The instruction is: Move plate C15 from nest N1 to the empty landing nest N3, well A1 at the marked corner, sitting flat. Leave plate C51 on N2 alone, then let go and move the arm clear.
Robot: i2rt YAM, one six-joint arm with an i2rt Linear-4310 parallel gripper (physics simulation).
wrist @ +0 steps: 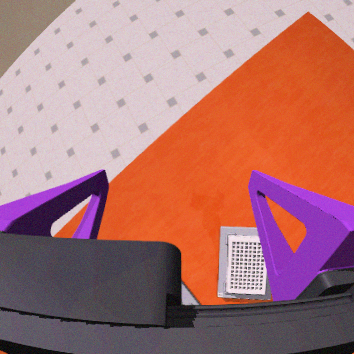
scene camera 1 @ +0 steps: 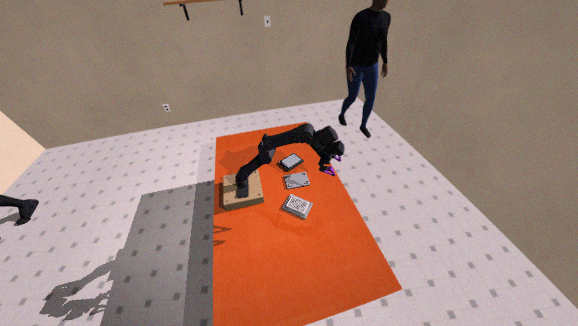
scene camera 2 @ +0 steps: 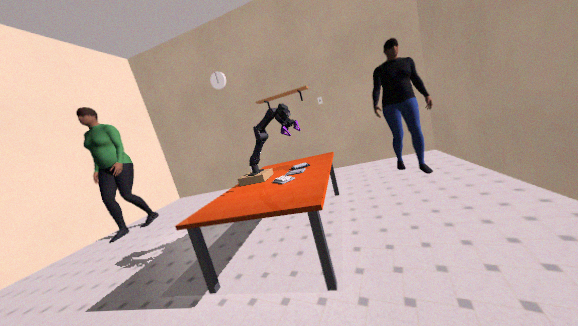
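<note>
A white plate with a grid of wells (scene camera 1: 297,205) (scene camera 2: 284,179) (wrist: 246,265) sits in a grey nest nearest the table's long free end. An empty grey nest with dark corner marks (scene camera 1: 297,180) (scene camera 2: 296,171) lies in the middle of the row. A grey-topped plate with dark edges (scene camera 1: 291,160) (scene camera 2: 300,165) sits in the far nest. No labels are readable, so I cannot tell C15 from C51, nor see the A1 mark. My gripper (scene camera 1: 333,164) (scene camera 2: 294,132) (wrist: 178,177) is open and empty, high above the table; its right finger partly covers the white plate in the wrist view.
The orange table (scene camera 1: 300,260) (scene camera 2: 260,202) (wrist: 215,145) carries the arm's wooden base (scene camera 1: 245,201) (scene camera 2: 247,180) beside the nests. A person in black (scene camera 1: 369,40) (scene camera 2: 397,85) stands beyond the table. A person in green (scene camera 2: 103,145) is at the left. A wall shelf (scene camera 2: 282,95) hangs behind.
</note>
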